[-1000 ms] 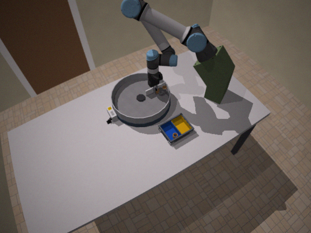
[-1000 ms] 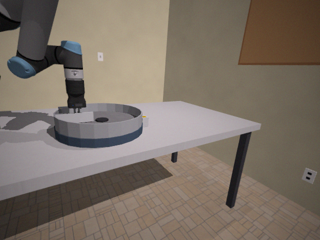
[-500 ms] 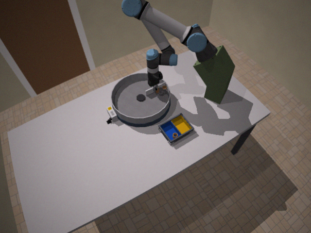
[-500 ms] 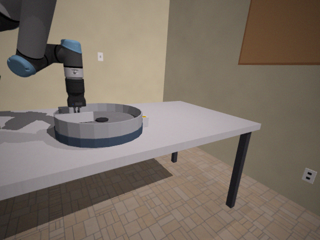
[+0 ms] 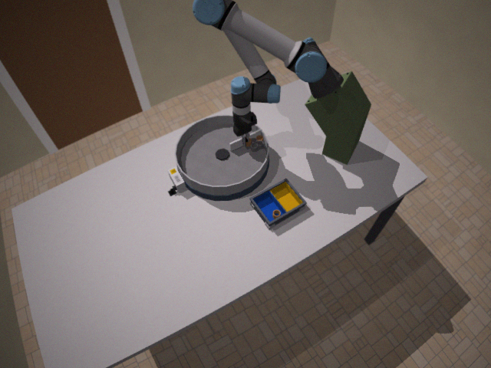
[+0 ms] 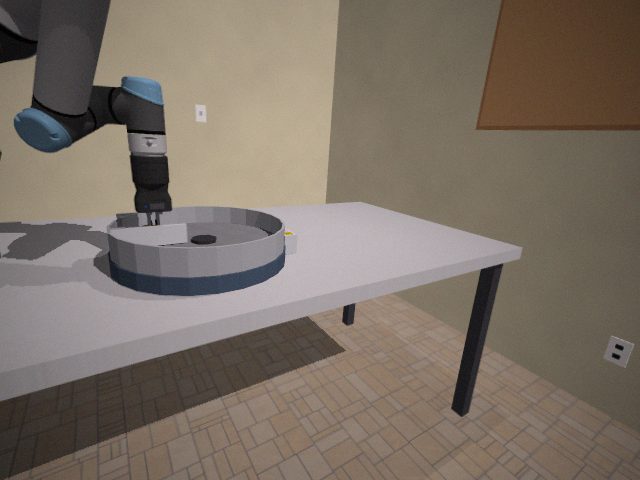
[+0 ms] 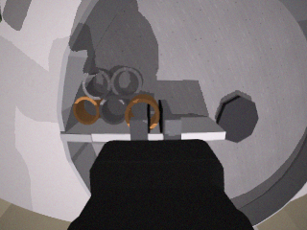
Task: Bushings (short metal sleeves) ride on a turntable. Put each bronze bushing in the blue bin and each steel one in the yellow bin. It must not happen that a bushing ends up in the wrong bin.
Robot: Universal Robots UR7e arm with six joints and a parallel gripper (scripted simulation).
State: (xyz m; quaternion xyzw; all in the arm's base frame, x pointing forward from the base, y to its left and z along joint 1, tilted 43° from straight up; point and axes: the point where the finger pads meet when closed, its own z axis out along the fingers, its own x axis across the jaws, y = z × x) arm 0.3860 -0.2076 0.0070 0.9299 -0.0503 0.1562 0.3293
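Right now my hand is 300 mm to the right of the blue bin, 90 mm short of it and 70 mm above it. From my hand the other things lie so: grey turntable (110 mm ahead, 40 mm to the right, 40 mm below).
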